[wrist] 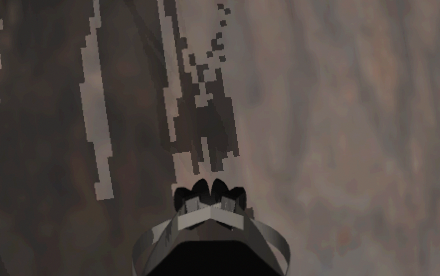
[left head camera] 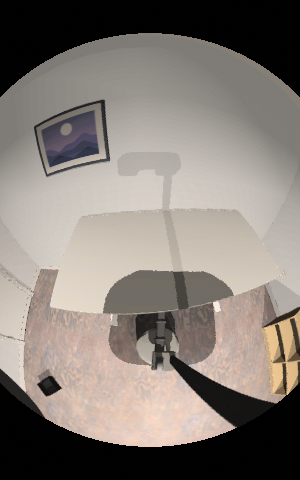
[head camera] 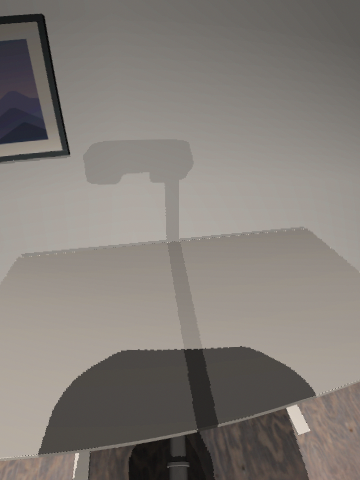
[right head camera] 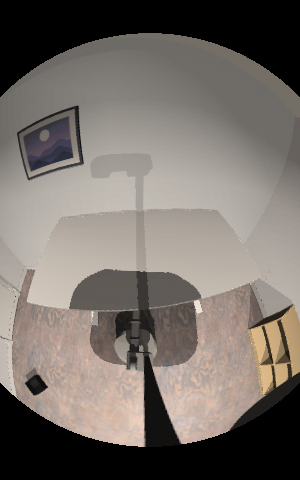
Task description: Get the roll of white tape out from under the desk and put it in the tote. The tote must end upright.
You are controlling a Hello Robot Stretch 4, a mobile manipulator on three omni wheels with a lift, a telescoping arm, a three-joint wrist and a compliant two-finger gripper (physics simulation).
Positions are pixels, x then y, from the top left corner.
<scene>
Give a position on a white desk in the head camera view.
114, 347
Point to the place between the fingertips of my gripper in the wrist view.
210, 195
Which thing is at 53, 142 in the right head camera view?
A framed picture.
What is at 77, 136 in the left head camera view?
A framed picture.
</scene>
